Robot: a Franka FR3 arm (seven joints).
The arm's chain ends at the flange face. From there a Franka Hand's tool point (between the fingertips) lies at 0.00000 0.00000 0.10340 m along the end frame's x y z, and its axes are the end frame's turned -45 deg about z.
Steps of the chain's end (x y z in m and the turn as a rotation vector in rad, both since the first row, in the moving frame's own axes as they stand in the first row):
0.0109, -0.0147, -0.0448, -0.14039, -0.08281, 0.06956
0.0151, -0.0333, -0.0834, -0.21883, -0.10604, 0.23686
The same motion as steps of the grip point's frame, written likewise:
0.0017, 0.0009, -0.0462, -0.04072, -0.15783, 0.06956
0.0100, -0.0076, -0.0864, -0.07975, -0.22972, 0.23686

